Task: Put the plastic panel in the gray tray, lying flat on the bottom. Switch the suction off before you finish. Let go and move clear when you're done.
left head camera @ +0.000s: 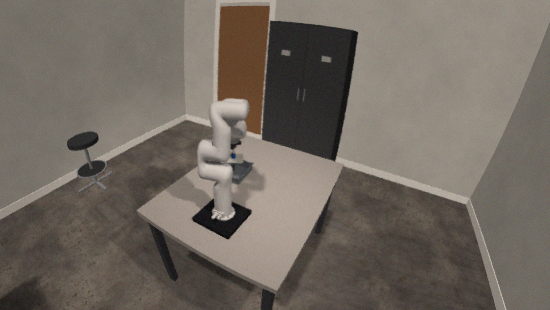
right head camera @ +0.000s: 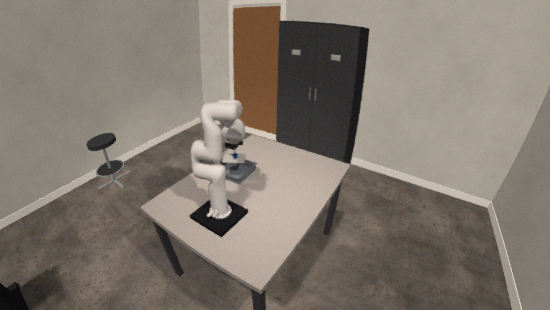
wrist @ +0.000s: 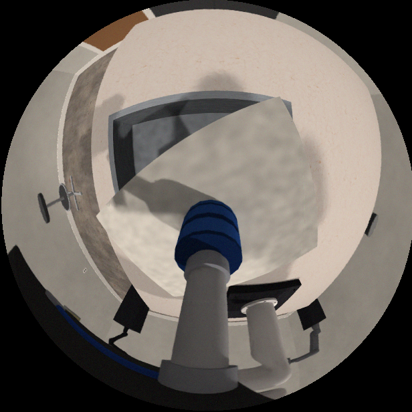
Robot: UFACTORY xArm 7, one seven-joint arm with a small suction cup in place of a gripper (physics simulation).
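Seen in the pictures: end effector, tool point: (left head camera: 233, 158) (right head camera: 235, 158); arm's base, origin of the base link: (left head camera: 223, 212) (right head camera: 220, 211).
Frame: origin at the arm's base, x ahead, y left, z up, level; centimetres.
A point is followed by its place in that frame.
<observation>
The plastic panel (left head camera: 238, 158) @[x 39.4, y 12.6, z 10.3 cm] (right head camera: 243, 158) @[x 40.4, y 10.7, z 10.3 cm] (wrist: 260, 165) is a thin, pale grey sheet held level above the gray tray. My gripper, a blue suction cup (left head camera: 233, 156) (right head camera: 235, 156) (wrist: 209, 215), is shut on the panel's top face. The gray tray (left head camera: 242, 176) @[x 35.8, y 7.6, z 0.0 cm] (right head camera: 243, 176) @[x 34.9, y 7.5, z 0.3 cm] (wrist: 112, 150) stands on the table beneath the panel. In the wrist view the panel is turned relative to the tray and hides much of it, with the tray's far wall and far left corner showing. In the head views the arm hides the tray's left part.
The table (left head camera: 295, 185) @[x 46.8, y -25.6, z -2.6 cm] (right head camera: 300, 185) @[x 48.2, y -27.7, z -2.6 cm] (wrist: 340, 130) carries the arm's black base plate (left head camera: 240, 217) @[x 1.4, y -9.8, z -0.1 cm] (right head camera: 235, 215) @[x 1.8, y -9.2, z -0.1 cm] (wrist: 287, 289) near its front. A stool (left head camera: 83, 141) (right head camera: 101, 142) stands on the floor at the left. A dark cabinet (left head camera: 310, 90) (right head camera: 320, 90) stands behind the table.
</observation>
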